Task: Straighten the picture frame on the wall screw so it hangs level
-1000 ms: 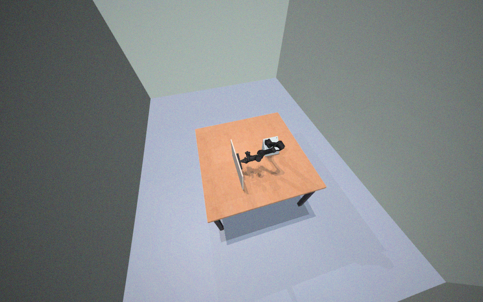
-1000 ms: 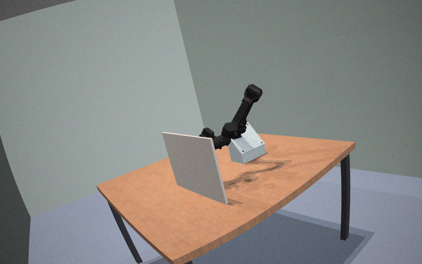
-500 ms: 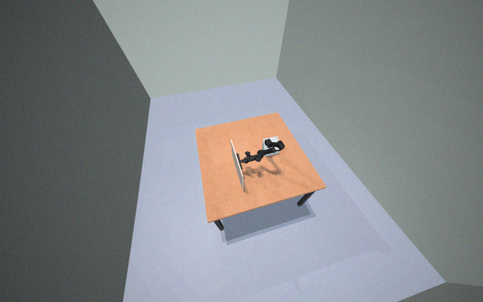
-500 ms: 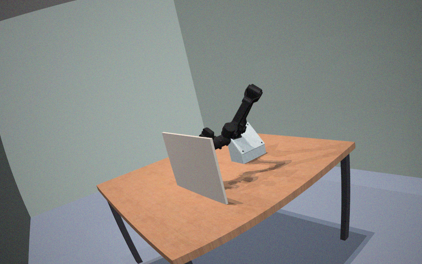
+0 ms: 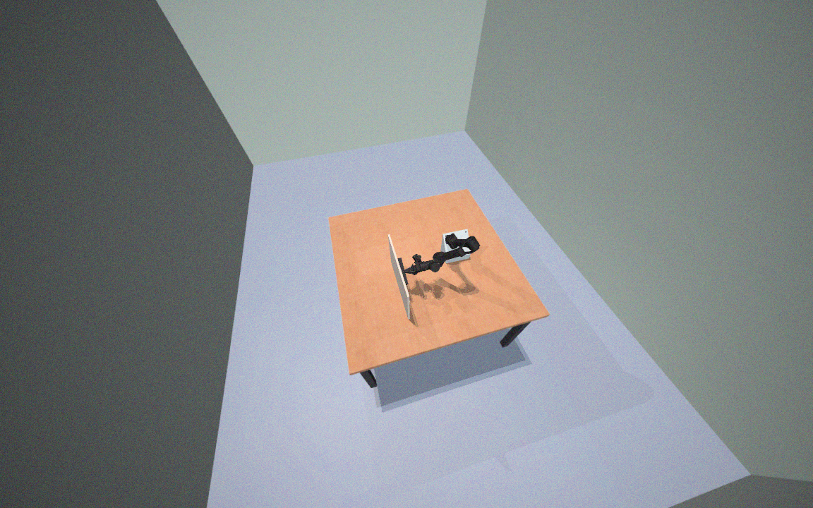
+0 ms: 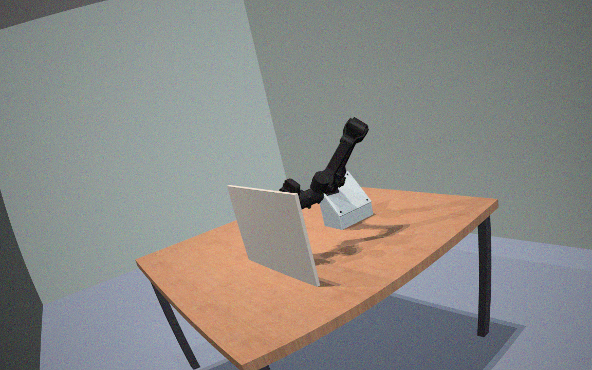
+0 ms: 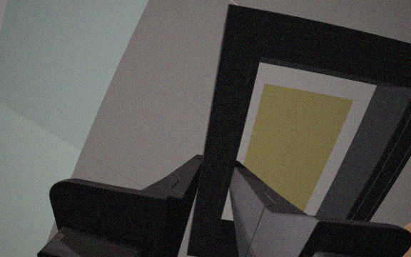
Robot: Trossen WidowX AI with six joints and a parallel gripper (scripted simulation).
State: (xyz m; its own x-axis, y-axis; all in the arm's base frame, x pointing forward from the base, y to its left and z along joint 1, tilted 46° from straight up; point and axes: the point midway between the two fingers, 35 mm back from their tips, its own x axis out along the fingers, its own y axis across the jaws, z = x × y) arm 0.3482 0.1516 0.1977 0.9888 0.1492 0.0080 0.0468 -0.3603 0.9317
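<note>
Now: gripper tip 1 cm short of the picture frame, 2 cm to the left of it and 5 cm above it. The rest, counted from my gripper tip: wall panel 2 cm ahead, 1 cm to the right, 6 cm below.
</note>
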